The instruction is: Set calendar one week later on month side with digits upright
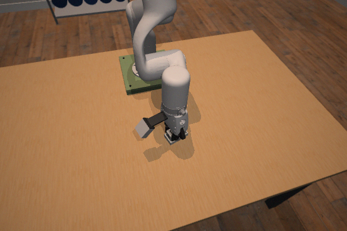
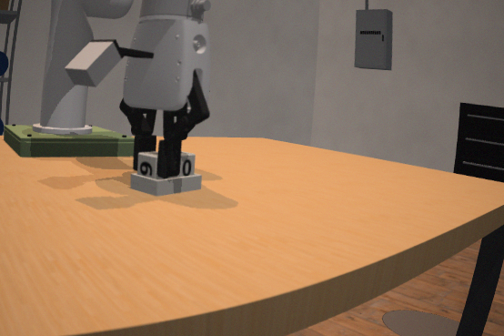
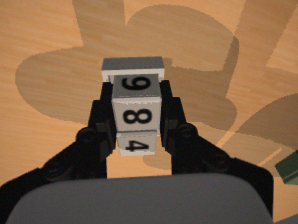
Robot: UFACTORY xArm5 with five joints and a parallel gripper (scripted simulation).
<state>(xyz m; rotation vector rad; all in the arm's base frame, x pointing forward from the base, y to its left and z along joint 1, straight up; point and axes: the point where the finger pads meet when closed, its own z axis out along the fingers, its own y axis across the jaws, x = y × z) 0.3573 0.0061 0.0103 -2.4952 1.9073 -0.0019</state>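
My hand is 30 mm above the tray and 20 mm to the right of it. From my hand the other things lie so: digit cube 10 mm below.
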